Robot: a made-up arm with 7 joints.
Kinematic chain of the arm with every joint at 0, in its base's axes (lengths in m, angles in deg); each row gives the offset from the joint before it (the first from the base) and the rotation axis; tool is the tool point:
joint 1: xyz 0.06 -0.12 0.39 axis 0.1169 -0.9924 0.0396
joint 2: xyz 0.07 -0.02 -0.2 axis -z
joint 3: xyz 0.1 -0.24 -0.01 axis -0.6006 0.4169 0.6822
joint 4: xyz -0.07 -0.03 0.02 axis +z
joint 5: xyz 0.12 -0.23 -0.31 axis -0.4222 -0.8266 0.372
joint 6: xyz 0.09 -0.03 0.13 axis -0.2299 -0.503 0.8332
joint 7: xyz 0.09 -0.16 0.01 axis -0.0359 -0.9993 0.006
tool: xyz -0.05 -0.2 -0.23
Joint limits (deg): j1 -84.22..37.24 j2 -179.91..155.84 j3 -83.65..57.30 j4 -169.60..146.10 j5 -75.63..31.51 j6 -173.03..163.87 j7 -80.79..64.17
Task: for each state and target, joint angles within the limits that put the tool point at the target. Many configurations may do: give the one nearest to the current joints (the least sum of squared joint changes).
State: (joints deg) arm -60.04 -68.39 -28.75 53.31 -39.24 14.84 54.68
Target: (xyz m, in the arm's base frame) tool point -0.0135 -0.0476 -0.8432
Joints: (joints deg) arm -54.06 -54.54 -29.90 40.04 -42.67 10.15 55.45
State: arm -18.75 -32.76 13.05 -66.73 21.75 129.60 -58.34
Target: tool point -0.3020 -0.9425 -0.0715
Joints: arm -16.04 -12.58 -25.03 -79.62 -18.61 106.94 -54.98
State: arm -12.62 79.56 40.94 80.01 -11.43 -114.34 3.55
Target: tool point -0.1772 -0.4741 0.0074
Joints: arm 12.07 73.49 37.83 89.47 -10.16 -107.34 5.42
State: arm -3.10 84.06 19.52 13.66 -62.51 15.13 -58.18
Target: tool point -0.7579 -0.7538 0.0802
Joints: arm -14.32 73.81 24.57 13.44 -59.16 31.78 -56.35
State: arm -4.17 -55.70 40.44 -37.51 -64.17 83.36 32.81
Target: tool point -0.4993 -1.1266 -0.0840
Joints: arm -39.01 -9.86 18.50 -69.54 -75.63 54.92 14.79
